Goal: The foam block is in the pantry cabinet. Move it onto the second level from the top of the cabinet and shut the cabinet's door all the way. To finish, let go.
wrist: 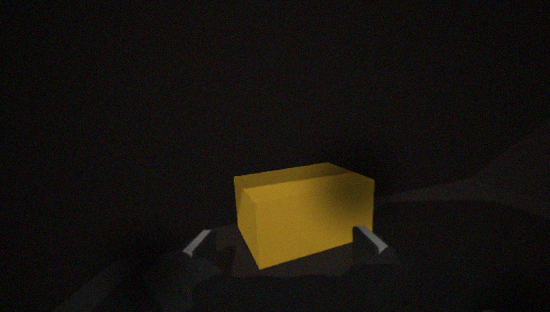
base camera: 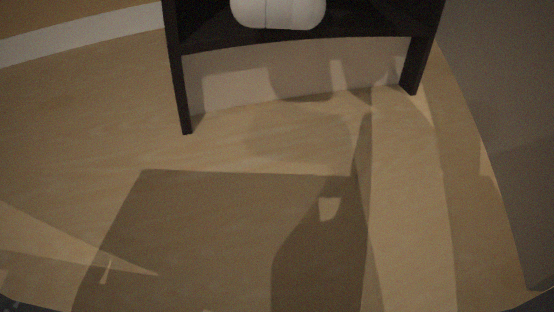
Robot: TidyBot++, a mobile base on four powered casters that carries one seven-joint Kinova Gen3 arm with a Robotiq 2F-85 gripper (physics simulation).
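Places are measured from the arm's base along level axes (x ahead, y left, z up), in metres.
Pixels of known places: gripper, fingertip midpoint: (wrist: 284, 243).
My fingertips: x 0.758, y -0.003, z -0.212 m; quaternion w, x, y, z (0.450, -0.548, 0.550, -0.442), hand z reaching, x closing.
Note:
Behind a point stands the place of what it marks.
The yellow foam block (wrist: 305, 215) {y -0.018, x 0.769, z -0.199 m} lies on a dark surface inside the dark cabinet, turned at an angle to my gripper, in the lower middle of the wrist view. My gripper (wrist: 284, 243) {y -0.003, x 0.758, z -0.212 m} is open and holds nothing. Its fingers stand wide apart on the near side of the block, and the right fingertip overlaps the block's lower right corner in the view. The cabinet (base camera: 179, 75) {y 0.135, x 0.496, z -0.278 m} shows its lower part and two front legs at the top of the base camera view. I cannot tell the shelf level or the door's position.
A white rounded piece (base camera: 277, 12), which looks like part of my arm, hangs in front of the cabinet's lower part. A grey wall (base camera: 505, 90) {y -0.256, x 0.345, z -0.178 m} rises on the right. A pale baseboard (base camera: 100, 27) {y 0.541, x 0.948, z -0.349 m} runs along the back left. Broad shadows lie on the wooden floor (base camera: 90, 135) {y 0.342, x 0.491, z -0.397 m}.

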